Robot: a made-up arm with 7 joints. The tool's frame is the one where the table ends. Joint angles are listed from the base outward.
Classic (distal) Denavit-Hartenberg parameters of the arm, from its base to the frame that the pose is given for. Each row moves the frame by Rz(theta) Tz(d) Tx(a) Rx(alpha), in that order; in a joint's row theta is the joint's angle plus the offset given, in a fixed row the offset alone. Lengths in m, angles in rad.
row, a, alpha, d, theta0
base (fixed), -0.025, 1.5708, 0.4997, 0
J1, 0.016, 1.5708, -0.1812, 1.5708
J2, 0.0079, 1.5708, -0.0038, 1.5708
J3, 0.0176, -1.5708, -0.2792, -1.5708
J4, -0.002, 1.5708, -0.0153, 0
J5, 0.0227, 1.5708, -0.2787, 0
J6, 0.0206, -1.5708, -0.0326, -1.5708
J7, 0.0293, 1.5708, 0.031, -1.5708
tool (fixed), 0, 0, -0.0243, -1.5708
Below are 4 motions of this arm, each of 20 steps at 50 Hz.
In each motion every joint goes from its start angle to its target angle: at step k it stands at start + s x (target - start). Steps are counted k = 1, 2, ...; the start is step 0. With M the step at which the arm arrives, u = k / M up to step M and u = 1 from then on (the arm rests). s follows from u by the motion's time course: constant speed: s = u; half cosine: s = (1 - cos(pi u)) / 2; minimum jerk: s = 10 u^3 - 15 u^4 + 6 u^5.
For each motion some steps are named. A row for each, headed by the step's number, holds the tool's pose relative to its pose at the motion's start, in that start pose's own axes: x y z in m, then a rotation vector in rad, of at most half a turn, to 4 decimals.
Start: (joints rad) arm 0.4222 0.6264 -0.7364 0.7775 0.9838 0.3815 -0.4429
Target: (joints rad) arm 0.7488 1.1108 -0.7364 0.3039 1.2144 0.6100 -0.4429
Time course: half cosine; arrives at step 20
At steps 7, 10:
7: 0.0270 0.0944 -0.0086 0.1960 0.0655 0.0779
10: 0.0441 0.1744 -0.0010 0.3485 0.1186 0.1764

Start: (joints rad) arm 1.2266 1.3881 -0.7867 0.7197 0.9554 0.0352 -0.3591
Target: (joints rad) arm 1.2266 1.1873 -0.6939 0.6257 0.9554 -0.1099 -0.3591
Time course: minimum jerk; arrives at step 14
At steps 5, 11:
5: -0.0038 -0.0201 -0.0006 -0.0170 -0.0164 0.0490
11: -0.0144 -0.0769 0.0025 -0.0579 -0.0519 0.1853

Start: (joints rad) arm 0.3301 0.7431 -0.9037 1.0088 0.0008 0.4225 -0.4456
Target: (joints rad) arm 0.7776 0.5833 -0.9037 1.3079 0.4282 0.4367 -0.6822
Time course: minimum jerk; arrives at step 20
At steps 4, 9, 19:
4: 0.0145 0.0059 -0.0025 0.0206 -0.0185 0.0441
9: 0.1001 0.0488 -0.0080 0.1294 -0.1364 0.3028
19: 0.2295 0.1414 0.0237 0.2462 -0.3648 0.7035

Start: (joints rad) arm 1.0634 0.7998 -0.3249 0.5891 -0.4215 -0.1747 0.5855
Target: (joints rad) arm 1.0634 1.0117 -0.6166 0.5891 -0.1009 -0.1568 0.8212
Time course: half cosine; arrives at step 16
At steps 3, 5, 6, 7, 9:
3: -0.0046 0.0015 0.0032 -0.0223 0.0072 0.0020
5: -0.0123 0.0037 0.0086 -0.0591 0.0195 0.0062
6: -0.0172 0.0050 0.0122 -0.0822 0.0274 0.0095
7: -0.0226 0.0062 0.0161 -0.1074 0.0363 0.0136
9: -0.0339 0.0085 0.0248 -0.1599 0.0555 0.0241

